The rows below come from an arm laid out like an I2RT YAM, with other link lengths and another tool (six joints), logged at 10 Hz.
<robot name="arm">
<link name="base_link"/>
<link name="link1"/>
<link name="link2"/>
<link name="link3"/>
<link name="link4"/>
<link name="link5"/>
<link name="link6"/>
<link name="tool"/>
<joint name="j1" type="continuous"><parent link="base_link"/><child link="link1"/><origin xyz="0.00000 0.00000 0.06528" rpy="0.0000 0.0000 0.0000"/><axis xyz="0 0 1"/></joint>
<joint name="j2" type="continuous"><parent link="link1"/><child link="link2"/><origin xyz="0.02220 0.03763 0.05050" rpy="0.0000 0.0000 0.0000"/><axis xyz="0 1 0"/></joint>
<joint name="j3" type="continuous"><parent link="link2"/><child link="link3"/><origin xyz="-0.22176 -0.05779 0.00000" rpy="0.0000 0.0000 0.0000"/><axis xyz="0 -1 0"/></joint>
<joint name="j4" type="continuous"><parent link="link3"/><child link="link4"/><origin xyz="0.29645 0.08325 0.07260" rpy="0.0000 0.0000 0.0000"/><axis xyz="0 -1 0"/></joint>
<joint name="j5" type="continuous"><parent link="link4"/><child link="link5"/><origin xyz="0.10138 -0.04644 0.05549" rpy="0.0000 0.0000 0.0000"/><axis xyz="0 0 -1"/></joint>
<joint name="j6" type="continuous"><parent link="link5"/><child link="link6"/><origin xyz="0.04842 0.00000 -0.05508" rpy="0.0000 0.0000 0.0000"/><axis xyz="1 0 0"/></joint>
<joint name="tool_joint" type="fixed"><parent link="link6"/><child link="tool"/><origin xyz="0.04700 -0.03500 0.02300" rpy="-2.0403 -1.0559 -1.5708"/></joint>
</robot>
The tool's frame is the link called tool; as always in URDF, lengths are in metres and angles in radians. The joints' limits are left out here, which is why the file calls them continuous.
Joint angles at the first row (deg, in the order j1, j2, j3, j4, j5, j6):
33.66 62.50 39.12 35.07 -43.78 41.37
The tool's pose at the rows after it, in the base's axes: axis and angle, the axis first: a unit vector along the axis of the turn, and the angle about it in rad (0 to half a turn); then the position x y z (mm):
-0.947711, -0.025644, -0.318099, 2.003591, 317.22, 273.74, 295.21
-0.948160, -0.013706, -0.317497, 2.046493, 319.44, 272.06, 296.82
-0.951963, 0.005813, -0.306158, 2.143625, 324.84, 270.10, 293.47
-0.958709, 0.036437, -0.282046, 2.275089, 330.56, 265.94, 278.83
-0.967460, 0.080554, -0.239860, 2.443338, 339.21, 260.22, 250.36
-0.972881, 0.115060, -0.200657, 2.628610, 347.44, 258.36, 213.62
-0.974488, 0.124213, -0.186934, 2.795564, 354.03, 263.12, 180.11
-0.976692, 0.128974, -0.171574, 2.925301, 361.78, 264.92, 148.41
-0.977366, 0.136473, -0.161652, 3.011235, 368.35, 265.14, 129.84
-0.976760, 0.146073, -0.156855, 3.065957, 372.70, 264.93, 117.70
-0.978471, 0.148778, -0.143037, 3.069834, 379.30, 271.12, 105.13
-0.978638, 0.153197, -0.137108, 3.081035, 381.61, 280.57, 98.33
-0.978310, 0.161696, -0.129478, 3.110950, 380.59, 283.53, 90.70
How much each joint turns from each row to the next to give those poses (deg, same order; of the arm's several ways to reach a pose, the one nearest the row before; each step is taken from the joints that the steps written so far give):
0.02 -0.57 -0.18 -1.14 0.50 -0.43
0.00 -0.90 1.43 -5.47 1.44 -2.18
-0.01 -0.34 3.28 -10.77 2.52 -4.25
0.07 0.66 3.30 -11.90 4.06 -3.90
0.05 3.32 3.97 -11.93 5.62 -2.26
0.74 6.02 4.14 -9.27 6.51 -1.69
1.54 6.91 3.56 -5.02 6.54 -2.47
0.56 6.66 3.02 -3.09 4.28 -1.52
0.20 4.81 2.86 -2.30 3.05 -0.39
0.17 3.16 1.80 -1.11 2.35 0.35
-0.01 3.72 2.10 0.46 -0.68 0.80
0.92 2.94 2.26 -0.06 0.77 1.28
0.66 1.95 1.37 -1.04 1.36 1.29

